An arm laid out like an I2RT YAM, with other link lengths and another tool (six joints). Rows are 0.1 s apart.
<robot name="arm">
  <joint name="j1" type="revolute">
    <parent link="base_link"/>
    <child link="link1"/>
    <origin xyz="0 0 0.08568"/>
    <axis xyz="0 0 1"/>
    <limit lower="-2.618" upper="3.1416"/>
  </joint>
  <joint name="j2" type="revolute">
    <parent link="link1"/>
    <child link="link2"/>
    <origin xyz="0.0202 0.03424 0.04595" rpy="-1.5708 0 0"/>
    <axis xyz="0 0 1"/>
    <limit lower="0" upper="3.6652"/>
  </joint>
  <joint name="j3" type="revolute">
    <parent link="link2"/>
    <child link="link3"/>
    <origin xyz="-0.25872 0 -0.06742" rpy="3.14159 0 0"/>
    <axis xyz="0 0 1"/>
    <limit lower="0" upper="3.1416"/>
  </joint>
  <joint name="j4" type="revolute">
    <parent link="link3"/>
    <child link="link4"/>
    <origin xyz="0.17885 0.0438 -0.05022"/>
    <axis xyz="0 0 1"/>
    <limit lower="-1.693" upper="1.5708"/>
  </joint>
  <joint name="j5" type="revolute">
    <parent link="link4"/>
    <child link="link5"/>
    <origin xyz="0.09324 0.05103 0.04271" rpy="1.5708 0 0"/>
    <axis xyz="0 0 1"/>
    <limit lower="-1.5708" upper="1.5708"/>
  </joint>
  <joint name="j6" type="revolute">
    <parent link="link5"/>
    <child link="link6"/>
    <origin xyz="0.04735 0 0.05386" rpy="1.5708 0 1.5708"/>
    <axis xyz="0 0 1"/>
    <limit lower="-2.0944" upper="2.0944"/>
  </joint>
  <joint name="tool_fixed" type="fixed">
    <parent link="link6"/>
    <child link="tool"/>
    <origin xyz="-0.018 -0.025 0.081" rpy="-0.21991 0 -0.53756"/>
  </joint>
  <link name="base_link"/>
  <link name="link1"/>
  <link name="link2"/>
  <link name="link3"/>
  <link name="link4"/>
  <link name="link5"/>
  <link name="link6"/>
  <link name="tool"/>
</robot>
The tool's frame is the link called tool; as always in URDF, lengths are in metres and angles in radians.
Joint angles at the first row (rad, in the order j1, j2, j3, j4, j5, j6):
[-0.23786 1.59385 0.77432 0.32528 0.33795 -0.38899]
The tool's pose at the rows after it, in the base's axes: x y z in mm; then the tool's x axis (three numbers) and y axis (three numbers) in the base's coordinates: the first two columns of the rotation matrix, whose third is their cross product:
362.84 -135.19 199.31 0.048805 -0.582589 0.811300 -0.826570 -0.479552 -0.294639
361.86 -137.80 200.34 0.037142 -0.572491 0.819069 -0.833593 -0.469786 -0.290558
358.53 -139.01 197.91 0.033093 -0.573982 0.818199 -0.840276 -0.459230 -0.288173
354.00 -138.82 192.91 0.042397 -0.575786 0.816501 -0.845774 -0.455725 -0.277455
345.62 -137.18 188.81 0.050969 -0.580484 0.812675 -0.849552 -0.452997 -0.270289
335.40 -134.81 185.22 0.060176 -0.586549 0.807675 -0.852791 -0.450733 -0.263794
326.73 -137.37 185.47 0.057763 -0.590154 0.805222 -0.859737 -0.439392 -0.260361
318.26 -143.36 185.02 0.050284 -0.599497 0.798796 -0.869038 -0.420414 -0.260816
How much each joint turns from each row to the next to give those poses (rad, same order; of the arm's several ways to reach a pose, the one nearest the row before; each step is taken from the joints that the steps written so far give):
[-0.00016 0.00071 0.00041 0.01958 0.01872 -0.01082]
[-0.00081 -0.00076 -0.00416 0.01059 0.01949 -0.00408]
[-0.00191 -0.00457 -0.01443 0.00407 0.00895 0.00540]
[-0.00162 -0.00590 -0.02065 0.00097 0.00225 -0.00034]
[-0.00154 -0.02409 -0.03358 -0.00400 -0.00144 0.00253]
[-0.00145 -0.03387 -0.03727 -0.01100 -0.00315 0.00359]
[-0.01401 -0.03075 -0.01668 -0.02098 -0.00261 0.00088]
[-0.02729 -0.02276 -0.01084 -0.02048 -0.01172 0.00355]

